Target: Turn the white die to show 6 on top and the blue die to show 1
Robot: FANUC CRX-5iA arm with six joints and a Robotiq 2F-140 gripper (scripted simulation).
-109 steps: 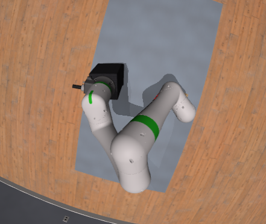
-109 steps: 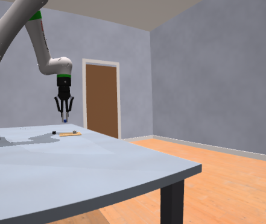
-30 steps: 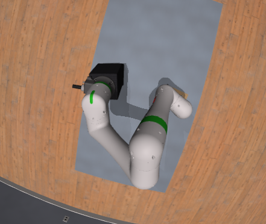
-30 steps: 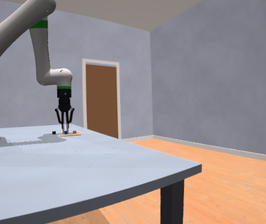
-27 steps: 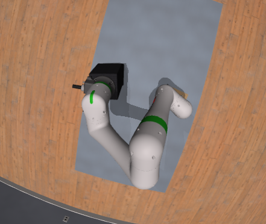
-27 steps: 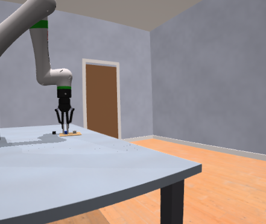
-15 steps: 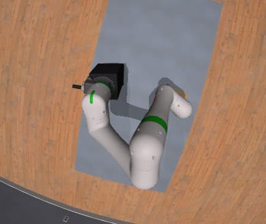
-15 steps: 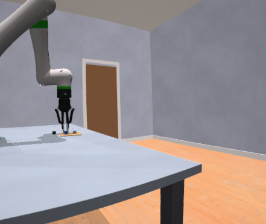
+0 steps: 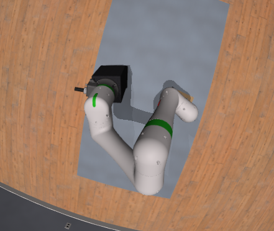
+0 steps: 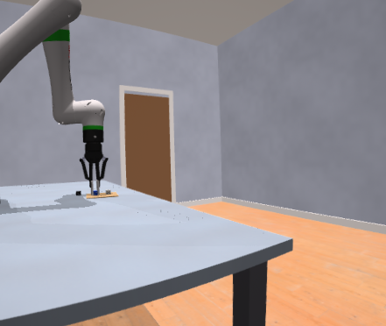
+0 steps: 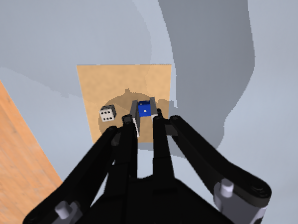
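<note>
Right now my hand is 20 mm above the blue die. Also, from my hand: black die (80 mm to the left, 60 mm behind, 30 mm below); then tan mat (40 mm below, 30 mm ahead); then white die (60 mm ahead, 30 mm below).
</note>
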